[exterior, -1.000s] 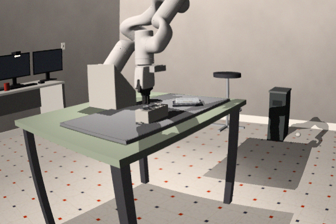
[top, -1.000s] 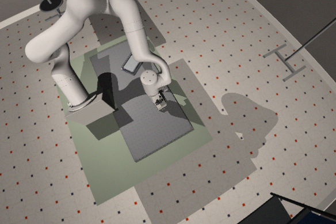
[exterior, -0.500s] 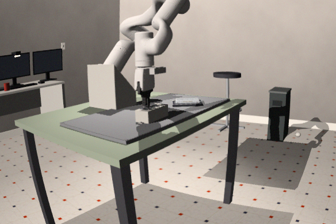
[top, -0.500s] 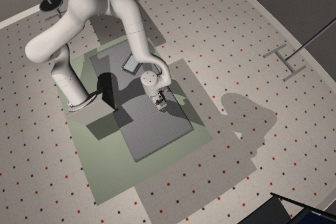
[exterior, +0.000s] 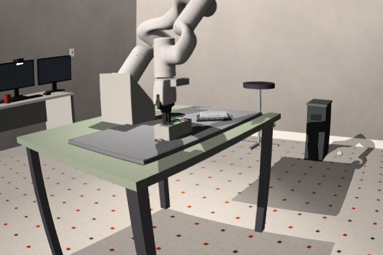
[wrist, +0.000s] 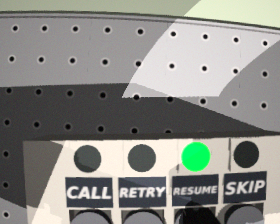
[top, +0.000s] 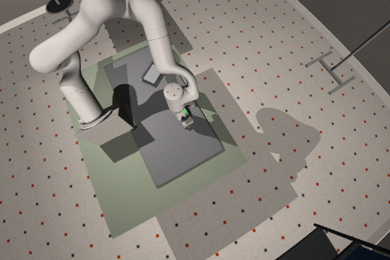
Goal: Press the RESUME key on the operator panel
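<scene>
My gripper is now 30 mm above the operator panel, 10 mm to the right of it and 10 mm short of it. Round my hand: flat tray: 370 mm to the left, 60 mm below, 30 mm ahead.
</scene>
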